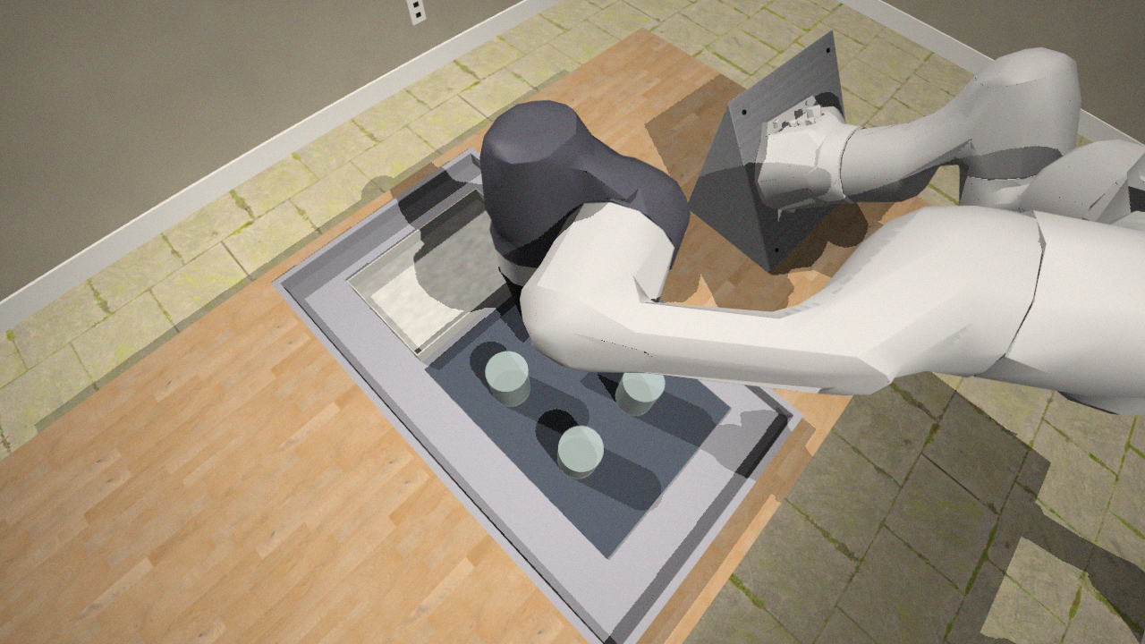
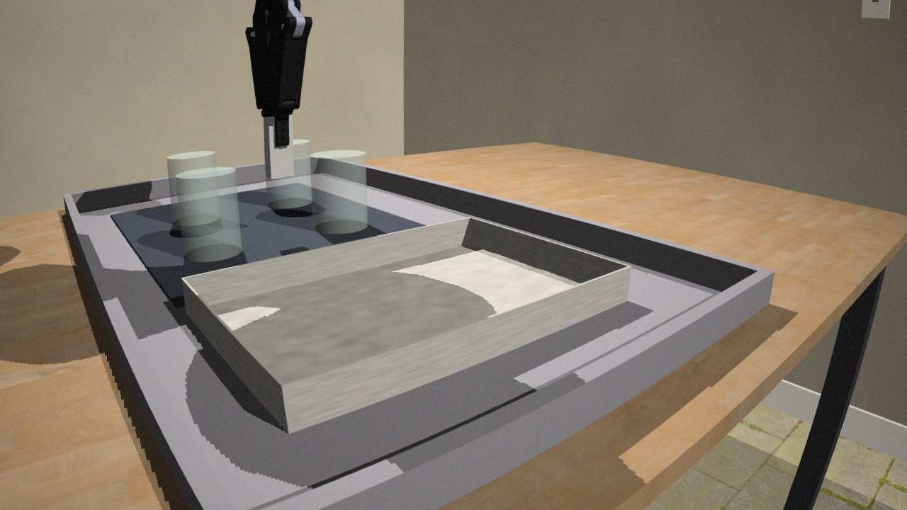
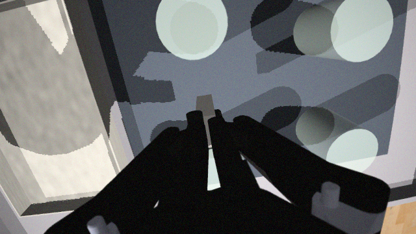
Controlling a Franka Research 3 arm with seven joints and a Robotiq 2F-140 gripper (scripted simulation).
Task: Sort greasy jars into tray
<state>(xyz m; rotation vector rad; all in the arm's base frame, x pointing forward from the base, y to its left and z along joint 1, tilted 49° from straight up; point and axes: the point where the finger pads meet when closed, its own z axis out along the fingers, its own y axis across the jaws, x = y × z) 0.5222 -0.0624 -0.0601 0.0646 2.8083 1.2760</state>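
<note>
Right now my hand is 10 mm short of the steel table top, 30 mm to the left of it and 100 mm above it. From my hand the other things lie so: dark drying mat: 80 mm to the left, 100 mm below; then tray: 240 mm to the right, 100 mm below.
</note>
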